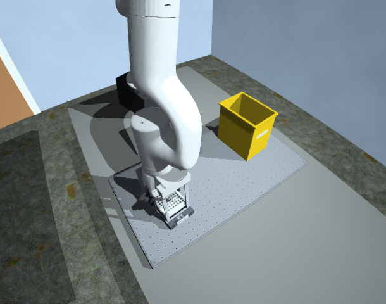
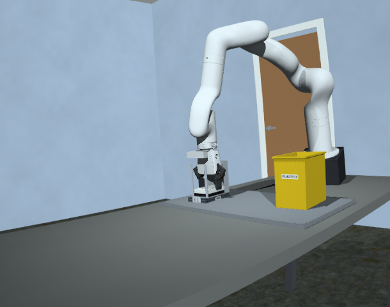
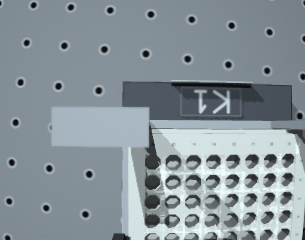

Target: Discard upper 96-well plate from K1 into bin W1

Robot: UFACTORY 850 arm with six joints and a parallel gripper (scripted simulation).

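Right now the white 96-well plate is 1 cm below my hand. Also, from my hand: black 96-well plate (2 cm below); then yellow plastics bin (39 cm to the left, 13 cm behind, 4 cm above).
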